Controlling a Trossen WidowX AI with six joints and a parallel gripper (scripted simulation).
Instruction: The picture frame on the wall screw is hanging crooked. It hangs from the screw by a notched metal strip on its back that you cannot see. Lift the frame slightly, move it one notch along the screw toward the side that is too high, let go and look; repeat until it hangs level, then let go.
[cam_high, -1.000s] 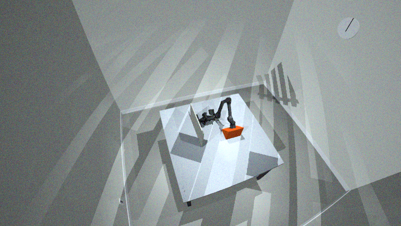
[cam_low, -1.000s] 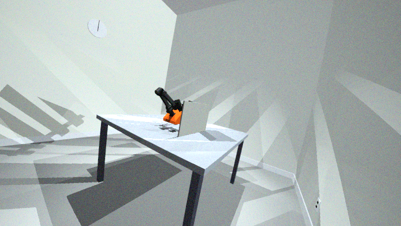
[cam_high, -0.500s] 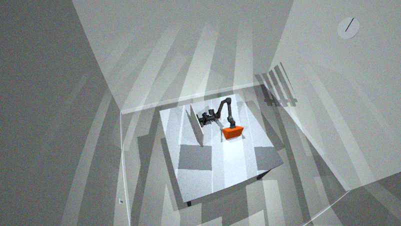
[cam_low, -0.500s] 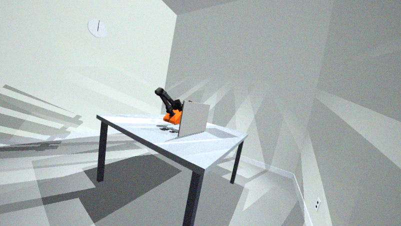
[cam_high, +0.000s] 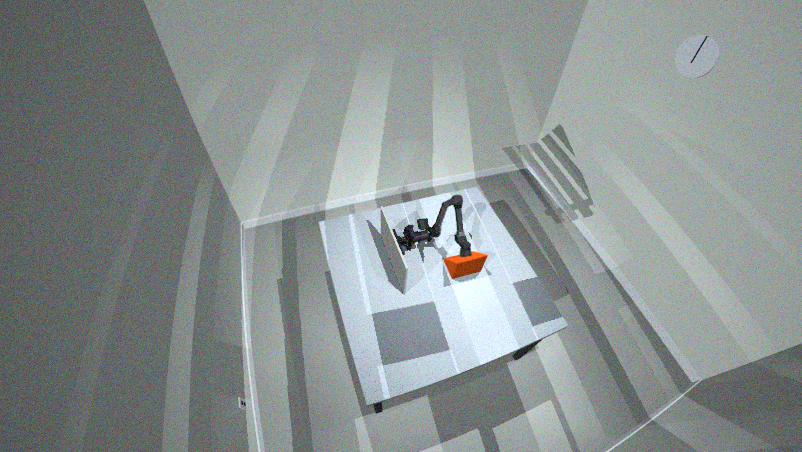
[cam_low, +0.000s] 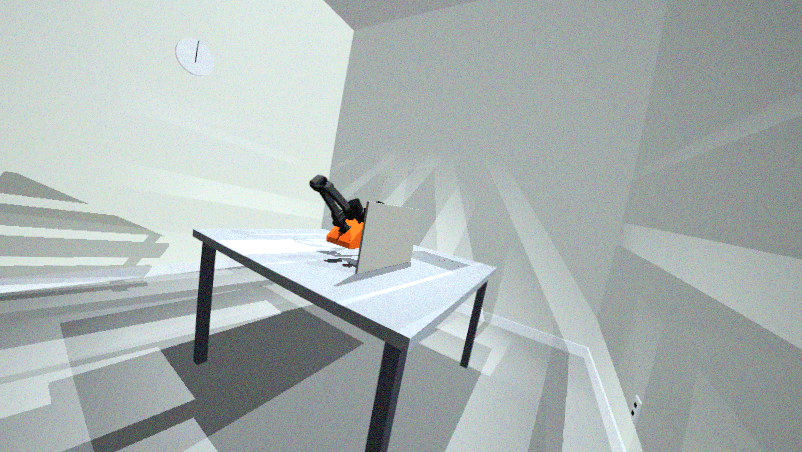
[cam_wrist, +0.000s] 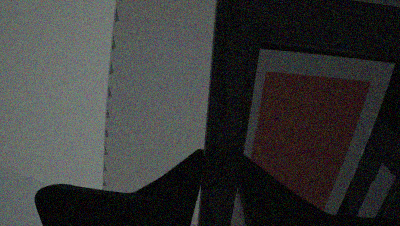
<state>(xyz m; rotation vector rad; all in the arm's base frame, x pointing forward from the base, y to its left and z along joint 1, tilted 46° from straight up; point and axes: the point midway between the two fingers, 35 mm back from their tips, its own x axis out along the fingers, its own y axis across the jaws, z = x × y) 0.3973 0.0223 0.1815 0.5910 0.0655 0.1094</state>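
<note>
Right now my gripper tip is 1 cm short of the picture frame, 1 cm to the left of it and 5 cm above it. From my gripper tip the other things lie so: wall panel (2 cm ahead, 1 cm to the left, 6 cm below).
</note>
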